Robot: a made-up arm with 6 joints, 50 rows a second.
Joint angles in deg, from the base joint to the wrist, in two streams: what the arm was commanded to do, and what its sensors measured. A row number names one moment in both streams.
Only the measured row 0 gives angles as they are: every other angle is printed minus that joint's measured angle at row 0.
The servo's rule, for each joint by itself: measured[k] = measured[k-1] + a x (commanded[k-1-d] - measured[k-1]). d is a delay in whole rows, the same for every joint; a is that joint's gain. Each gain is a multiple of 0.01, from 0.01 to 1. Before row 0 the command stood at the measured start. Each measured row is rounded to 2 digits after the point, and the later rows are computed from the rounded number. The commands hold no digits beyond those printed.
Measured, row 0:
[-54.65 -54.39 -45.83 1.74 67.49 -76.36]
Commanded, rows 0 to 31:
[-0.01 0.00 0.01 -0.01 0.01 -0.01]
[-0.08 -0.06 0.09 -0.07 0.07 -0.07]
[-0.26 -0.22 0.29 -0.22 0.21 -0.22]
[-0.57 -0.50 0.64 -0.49 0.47 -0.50]
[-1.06 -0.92 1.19 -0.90 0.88 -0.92]
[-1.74 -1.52 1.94 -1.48 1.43 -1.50]
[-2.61 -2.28 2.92 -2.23 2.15 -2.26]
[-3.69 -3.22 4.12 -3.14 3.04 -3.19]
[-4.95 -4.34 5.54 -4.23 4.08 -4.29]
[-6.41 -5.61 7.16 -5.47 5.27 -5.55]
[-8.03 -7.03 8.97 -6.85 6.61 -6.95]
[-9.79 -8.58 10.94 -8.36 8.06 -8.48]
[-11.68 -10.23 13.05 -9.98 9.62 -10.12]
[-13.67 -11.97 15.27 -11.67 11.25 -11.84]
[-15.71 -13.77 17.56 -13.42 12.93 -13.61]
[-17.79 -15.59 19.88 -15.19 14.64 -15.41]
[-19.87 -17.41 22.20 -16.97 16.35 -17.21]
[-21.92 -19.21 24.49 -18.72 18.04 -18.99]
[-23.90 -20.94 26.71 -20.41 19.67 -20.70]
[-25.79 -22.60 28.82 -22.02 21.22 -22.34]
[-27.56 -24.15 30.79 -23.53 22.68 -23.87]
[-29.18 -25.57 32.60 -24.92 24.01 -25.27]
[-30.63 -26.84 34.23 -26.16 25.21 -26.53]
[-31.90 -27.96 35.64 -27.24 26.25 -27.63]
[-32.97 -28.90 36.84 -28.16 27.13 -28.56]
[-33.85 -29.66 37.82 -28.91 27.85 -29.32]
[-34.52 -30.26 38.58 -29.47 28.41 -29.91]
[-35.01 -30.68 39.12 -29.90 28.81 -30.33]
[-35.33 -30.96 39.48 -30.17 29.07 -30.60]
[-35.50 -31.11 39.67 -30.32 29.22 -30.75]
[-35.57 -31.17 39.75 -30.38 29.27 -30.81]
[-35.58 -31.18 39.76 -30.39 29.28 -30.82]
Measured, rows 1 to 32:
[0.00 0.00 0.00 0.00 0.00 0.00]
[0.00 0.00 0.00 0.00 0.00 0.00]
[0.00 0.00 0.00 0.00 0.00 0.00]
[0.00 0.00 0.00 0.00 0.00 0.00]
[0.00 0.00 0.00 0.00 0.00 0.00]
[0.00 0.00 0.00 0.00 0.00 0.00]
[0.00 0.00 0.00 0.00 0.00 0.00]
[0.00 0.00 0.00 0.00 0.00 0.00]
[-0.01 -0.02 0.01 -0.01 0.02 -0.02]
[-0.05 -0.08 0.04 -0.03 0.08 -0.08]
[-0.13 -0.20 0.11 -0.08 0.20 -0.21]
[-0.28 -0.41 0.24 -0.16 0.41 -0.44]
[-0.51 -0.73 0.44 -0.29 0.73 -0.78]
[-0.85 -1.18 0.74 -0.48 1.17 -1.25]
[-1.30 -1.77 1.15 -0.75 1.75 -1.87]
[-1.88 -2.52 1.68 -1.10 2.47 -2.64]
[-2.60 -3.42 2.34 -1.54 3.34 -3.57]
[-3.47 -4.47 3.14 -2.07 4.35 -4.65]
[-4.48 -5.66 4.08 -2.70 5.50 -5.88]
[-5.63 -6.99 5.16 -3.43 6.78 -7.24]
[-6.92 -8.43 6.37 -4.25 8.17 -8.71]
[-8.33 -9.98 7.71 -5.17 9.65 -10.28]
[-9.84 -11.61 9.17 -6.17 11.20 -11.92]
[-11.44 -13.29 10.73 -7.25 12.80 -13.61]
[-13.12 -15.01 12.38 -8.40 14.42 -15.33]
[-14.84 -16.73 14.10 -9.60 16.05 -17.05]
[-16.59 -18.43 15.87 -10.84 17.65 -18.74]
[-18.35 -20.09 17.66 -12.11 19.21 -20.38]
[-20.08 -21.68 19.45 -13.39 20.70 -21.94]
[-21.77 -23.18 21.22 -14.67 22.10 -23.41]
[-23.39 -24.57 22.95 -15.93 23.39 -24.76]
[-24.92 -25.83 24.62 -17.15 24.55 -25.98]
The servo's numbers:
d 7
a 0.16 0.29 0.12 0.10 0.31 0.32

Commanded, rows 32 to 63:
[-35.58 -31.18 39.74 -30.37 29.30 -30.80]
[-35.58 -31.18 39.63 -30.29 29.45 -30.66]
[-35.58 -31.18 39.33 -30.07 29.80 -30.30]
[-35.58 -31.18 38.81 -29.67 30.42 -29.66]
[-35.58 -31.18 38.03 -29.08 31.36 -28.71]
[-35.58 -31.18 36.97 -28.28 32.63 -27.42]
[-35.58 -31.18 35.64 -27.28 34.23 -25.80]
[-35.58 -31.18 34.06 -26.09 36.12 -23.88]
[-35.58 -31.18 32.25 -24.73 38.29 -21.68]
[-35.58 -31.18 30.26 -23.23 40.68 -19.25]
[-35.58 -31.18 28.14 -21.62 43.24 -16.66]
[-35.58 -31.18 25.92 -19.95 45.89 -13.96]
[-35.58 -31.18 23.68 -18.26 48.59 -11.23]
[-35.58 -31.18 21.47 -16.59 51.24 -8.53]
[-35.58 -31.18 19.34 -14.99 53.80 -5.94]
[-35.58 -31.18 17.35 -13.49 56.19 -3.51]
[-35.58 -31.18 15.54 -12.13 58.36 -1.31]
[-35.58 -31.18 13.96 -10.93 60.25 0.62]
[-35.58 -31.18 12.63 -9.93 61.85 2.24]
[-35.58 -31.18 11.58 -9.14 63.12 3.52]
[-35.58 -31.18 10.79 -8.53 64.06 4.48]
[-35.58 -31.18 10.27 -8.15 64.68 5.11]
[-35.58 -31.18 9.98 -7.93 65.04 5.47]
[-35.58 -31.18 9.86 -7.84 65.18 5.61]
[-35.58 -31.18 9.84 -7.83 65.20 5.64]
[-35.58 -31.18 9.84 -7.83 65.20 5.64]
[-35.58 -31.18 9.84 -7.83 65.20 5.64]
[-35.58 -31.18 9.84 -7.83 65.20 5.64]
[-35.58 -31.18 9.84 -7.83 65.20 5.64]
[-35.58 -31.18 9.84 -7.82 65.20 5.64]
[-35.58 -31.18 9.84 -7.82 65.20 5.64]
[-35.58 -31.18 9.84 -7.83 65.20 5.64]
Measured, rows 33 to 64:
[-26.35 -26.94 26.20 -18.33 25.57 -27.05]
[-27.66 -27.90 27.69 -19.44 26.45 -27.97]
[-28.84 -28.71 29.06 -20.49 27.18 -28.73]
[-29.88 -29.36 30.31 -21.46 27.77 -29.33]
[-30.78 -29.87 31.43 -22.35 28.22 -29.78]
[-31.55 -30.25 32.43 -23.15 28.55 -30.11]
[-32.19 -30.52 33.31 -23.87 28.78 -30.34]
[-32.73 -30.71 34.08 -24.52 28.94 -30.49]
[-33.19 -30.85 34.75 -25.10 29.10 -30.54]
[-33.57 -30.95 35.30 -25.60 29.32 -30.46]
[-33.89 -31.02 35.72 -26.01 29.66 -30.20]
[-34.16 -31.07 36.00 -26.32 30.19 -29.72]
[-34.39 -31.10 36.12 -26.52 30.95 -28.98]
[-34.58 -31.12 36.06 -26.60 31.97 -27.96]
[-34.74 -31.14 35.82 -26.55 33.26 -26.65]
[-34.87 -31.15 35.39 -26.37 34.82 -25.06]
[-34.98 -31.16 34.77 -26.06 36.64 -23.20]
[-35.08 -31.17 33.97 -25.62 38.69 -21.11]
[-35.16 -31.17 33.00 -25.05 40.92 -18.82]
[-35.23 -31.17 31.88 -24.37 43.30 -16.39]
[-35.29 -31.17 30.63 -23.59 45.76 -13.87]
[-35.34 -31.17 29.28 -22.73 48.25 -11.33]
[-35.38 -31.17 27.85 -21.81 50.71 -8.83]
[-35.41 -31.17 26.37 -20.84 53.08 -6.42]
[-35.44 -31.17 24.88 -19.85 55.30 -4.17]
[-35.46 -31.17 23.41 -18.86 57.33 -2.12]
[-35.48 -31.17 21.99 -17.89 59.12 -0.32]
[-35.50 -31.17 20.65 -16.95 60.65 1.22]
[-35.51 -31.17 19.40 -16.07 61.90 2.46]
[-35.52 -31.17 18.27 -15.26 62.87 3.42]
[-35.53 -31.17 17.26 -14.52 63.59 4.12]
[-35.54 -31.17 16.37 -13.85 64.09 4.61]

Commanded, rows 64 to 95:
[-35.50 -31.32 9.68 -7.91 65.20 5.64]
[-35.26 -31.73 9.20 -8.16 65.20 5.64]
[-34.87 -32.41 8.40 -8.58 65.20 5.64]
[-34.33 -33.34 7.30 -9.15 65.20 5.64]
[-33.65 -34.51 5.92 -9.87 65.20 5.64]
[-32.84 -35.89 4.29 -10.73 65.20 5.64]
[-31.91 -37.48 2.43 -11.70 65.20 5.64]
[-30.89 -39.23 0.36 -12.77 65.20 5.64]
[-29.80 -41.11 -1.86 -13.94 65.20 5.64]
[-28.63 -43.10 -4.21 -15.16 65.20 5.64]
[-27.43 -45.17 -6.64 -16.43 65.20 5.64]
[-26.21 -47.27 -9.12 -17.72 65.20 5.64]
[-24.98 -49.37 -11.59 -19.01 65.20 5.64]
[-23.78 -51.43 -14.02 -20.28 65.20 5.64]
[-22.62 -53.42 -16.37 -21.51 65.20 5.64]
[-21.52 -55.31 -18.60 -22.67 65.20 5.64]
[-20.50 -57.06 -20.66 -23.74 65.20 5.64]
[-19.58 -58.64 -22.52 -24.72 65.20 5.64]
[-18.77 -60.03 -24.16 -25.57 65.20 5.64]
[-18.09 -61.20 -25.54 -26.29 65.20 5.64]
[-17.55 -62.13 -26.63 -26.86 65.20 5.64]
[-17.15 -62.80 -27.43 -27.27 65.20 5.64]
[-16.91 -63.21 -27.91 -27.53 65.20 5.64]
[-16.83 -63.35 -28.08 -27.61 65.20 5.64]
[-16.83 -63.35 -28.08 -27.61 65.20 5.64]
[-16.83 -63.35 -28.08 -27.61 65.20 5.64]
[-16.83 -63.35 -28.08 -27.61 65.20 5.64]
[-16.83 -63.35 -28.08 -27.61 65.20 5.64]
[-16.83 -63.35 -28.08 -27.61 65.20 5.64]
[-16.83 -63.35 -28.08 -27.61 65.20 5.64]
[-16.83 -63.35 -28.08 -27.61 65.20 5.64]
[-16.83 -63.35 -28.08 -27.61 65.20 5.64]
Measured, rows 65 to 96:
[-35.55 -31.17 15.59 -13.25 64.43 4.94]
[-35.55 -31.17 14.90 -12.71 64.67 5.16]
[-35.55 -31.17 14.29 -12.22 64.83 5.31]
[-35.55 -31.17 13.76 -11.78 64.94 5.42]
[-35.55 -31.17 13.29 -11.38 65.02 5.49]
[-35.55 -31.17 12.88 -11.02 65.08 5.54]
[-35.55 -31.17 12.52 -10.70 65.12 5.57]
[-35.54 -31.21 12.18 -10.42 65.14 5.59]
[-35.50 -31.36 11.82 -10.19 65.16 5.61]
[-35.40 -31.66 11.41 -10.03 65.17 5.62]
[-35.23 -32.15 10.92 -9.94 65.18 5.63]
[-34.98 -32.83 10.32 -9.93 65.19 5.63]
[-34.64 -33.72 9.60 -10.01 65.19 5.63]
[-34.20 -34.81 8.74 -10.18 65.19 5.63]
[-33.67 -36.09 7.73 -10.44 65.19 5.63]
[-33.05 -37.55 6.58 -10.79 65.19 5.63]
[-32.34 -39.16 5.29 -11.23 65.19 5.63]
[-31.55 -40.90 3.86 -11.75 65.19 5.63]
[-30.70 -42.75 2.30 -12.35 65.19 5.63]
[-29.78 -44.67 0.63 -13.02 65.19 5.63]
[-28.82 -46.63 -1.13 -13.75 65.19 5.63]
[-27.83 -48.60 -2.96 -14.53 65.19 5.63]
[-26.82 -50.55 -4.84 -15.34 65.19 5.63]
[-25.81 -52.44 -6.74 -16.18 65.19 5.63]
[-24.81 -54.24 -8.63 -17.03 65.19 5.63]
[-23.84 -55.92 -10.49 -17.88 65.19 5.63]
[-22.92 -57.45 -12.30 -18.72 65.19 5.63]
[-22.06 -58.81 -14.02 -19.53 65.19 5.63]
[-21.27 -59.97 -15.63 -20.30 65.19 5.63]
[-20.57 -60.91 -17.10 -21.02 65.19 5.63]
[-19.97 -61.62 -18.42 -21.68 65.19 5.63]
[-19.47 -62.12 -19.58 -22.27 65.19 5.63]

